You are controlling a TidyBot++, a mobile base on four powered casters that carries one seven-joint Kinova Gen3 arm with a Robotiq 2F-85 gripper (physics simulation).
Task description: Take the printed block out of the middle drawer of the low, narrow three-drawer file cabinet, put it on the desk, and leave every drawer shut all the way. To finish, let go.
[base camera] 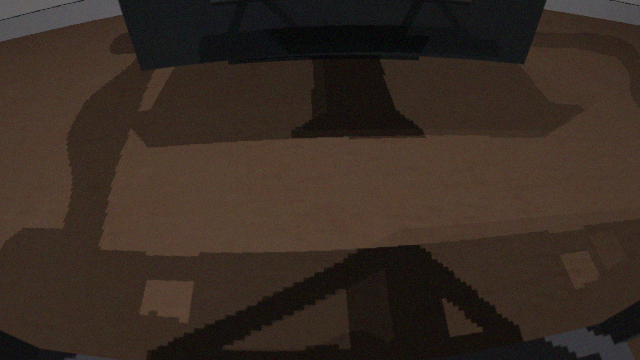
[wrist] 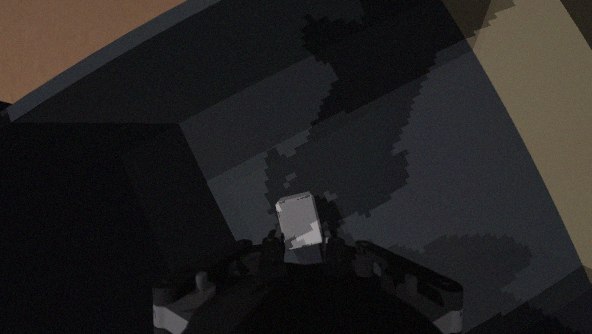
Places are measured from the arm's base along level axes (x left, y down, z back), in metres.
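Pixels of known places: gripper, fingertip midpoint: (wrist: 302, 234).
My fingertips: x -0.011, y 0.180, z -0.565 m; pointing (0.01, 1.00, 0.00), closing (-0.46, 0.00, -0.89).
For each thing: its top centre in the pictures, then the offset to it from my fingertips. "pt": a spot on its surface instead. Level surfaces: height alone.
- printed block, middle of its top: (wrist: 299, 222) dx +0.018, dy -0.029, dz -0.007 m
- brown wooden desk top, its level: dy +0.217 m
- drawer's raised wall rim, surface spot: (wrist: 110, 54) pt dx +0.159, dy -0.085, dz +0.037 m
- beige surface, surface spot: (wrist: 545, 125) pt dx -0.012, dy -0.021, dz -0.245 m
The printed block (wrist: 300, 220), a small pale grey block, is between the fingertips in the wrist view. My gripper (wrist: 302, 234) is shut on it, with one dark fingertip at each side. The block and fingers are over the inside of an open dark grey drawer (wrist: 480, 145). Whether the block touches the drawer bottom cannot be told. The brown wooden desk top (base camera: 300, 195) fills most of the base camera view. The cabinet's front and its other drawers cannot be made out, and the gripper does not show in the base camera view.
A dark monitor-like panel (base camera: 175, 35) stands on a black stand (base camera: 350, 100) at the back of the desk. Dark shadows cross the desk's near part. In the wrist view, the drawer's raised wall rim (wrist: 110, 54) runs across the upper left, and a beige surface (wrist: 545, 125) lies at the right.
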